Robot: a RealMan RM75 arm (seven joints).
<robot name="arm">
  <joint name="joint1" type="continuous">
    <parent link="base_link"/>
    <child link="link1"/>
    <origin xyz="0 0 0.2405"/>
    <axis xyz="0 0 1"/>
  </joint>
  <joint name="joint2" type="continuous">
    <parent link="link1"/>
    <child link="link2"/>
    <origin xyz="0 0 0" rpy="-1.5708 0 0"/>
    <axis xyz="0 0 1"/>
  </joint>
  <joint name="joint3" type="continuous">
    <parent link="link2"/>
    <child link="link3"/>
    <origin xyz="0 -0.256 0" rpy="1.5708 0 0"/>
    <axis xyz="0 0 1"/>
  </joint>
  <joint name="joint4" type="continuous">
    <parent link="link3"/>
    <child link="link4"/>
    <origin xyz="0 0 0" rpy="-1.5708 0 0"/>
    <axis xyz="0 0 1"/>
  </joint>
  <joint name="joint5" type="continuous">
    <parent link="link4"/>
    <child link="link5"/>
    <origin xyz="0 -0.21 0" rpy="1.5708 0 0"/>
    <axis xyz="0 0 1"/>
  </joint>
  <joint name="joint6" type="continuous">
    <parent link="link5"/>
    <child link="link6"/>
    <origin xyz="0 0 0" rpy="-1.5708 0 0"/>
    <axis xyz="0 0 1"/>
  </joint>
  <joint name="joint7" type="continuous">
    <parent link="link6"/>
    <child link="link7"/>
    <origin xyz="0 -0.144 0" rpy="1.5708 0 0"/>
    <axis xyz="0 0 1"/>
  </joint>
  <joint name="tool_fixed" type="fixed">
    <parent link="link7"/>
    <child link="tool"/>
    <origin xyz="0 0 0"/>
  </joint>
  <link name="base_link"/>
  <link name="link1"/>
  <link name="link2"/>
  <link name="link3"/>
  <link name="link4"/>
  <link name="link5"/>
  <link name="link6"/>
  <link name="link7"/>
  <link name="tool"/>
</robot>
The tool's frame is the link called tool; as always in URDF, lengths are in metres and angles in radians. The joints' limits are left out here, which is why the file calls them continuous.
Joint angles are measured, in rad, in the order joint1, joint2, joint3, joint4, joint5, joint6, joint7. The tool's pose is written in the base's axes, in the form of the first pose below.
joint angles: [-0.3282 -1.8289 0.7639 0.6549 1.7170 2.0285 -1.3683]
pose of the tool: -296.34 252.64 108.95 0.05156 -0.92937 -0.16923 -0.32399
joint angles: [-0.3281 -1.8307 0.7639 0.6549 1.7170 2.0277 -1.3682]
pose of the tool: -296.20 252.63 108.28 0.05153 -0.92912 -0.16950 -0.32459
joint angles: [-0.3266 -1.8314 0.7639 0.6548 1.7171 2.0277 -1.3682]
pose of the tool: -296.50 252.15 108.01 0.05158 -0.92888 -0.17031 -0.32483
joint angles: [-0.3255 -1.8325 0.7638 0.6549 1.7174 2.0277 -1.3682]
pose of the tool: -296.66 251.77 107.61 0.05149 -0.92867 -0.17092 -0.32513
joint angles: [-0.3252 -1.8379 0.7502 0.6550 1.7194 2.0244 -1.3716]
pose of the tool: -296.79 252.34 107.34 0.05673 -0.92649 -0.17369 -0.32899
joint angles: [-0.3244 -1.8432 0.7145 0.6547 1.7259 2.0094 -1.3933]
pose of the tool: -298.93 254.79 109.59 0.07269 -0.92062 -0.18781 -0.33452
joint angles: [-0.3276 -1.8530 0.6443 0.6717 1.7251 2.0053 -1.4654]
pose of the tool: -298.20 259.34 118.03 0.09232 -0.90653 -0.21308 -0.35252
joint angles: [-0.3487 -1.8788 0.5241 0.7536 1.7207 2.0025 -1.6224]
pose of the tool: -289.02 271.19 136.85 0.12046 -0.88361 -0.24514 -0.38029
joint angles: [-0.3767 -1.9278 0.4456 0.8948 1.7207 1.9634 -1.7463]
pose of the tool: -273.50 286.10 150.28 0.15755 -0.87171 -0.25341 -0.38869
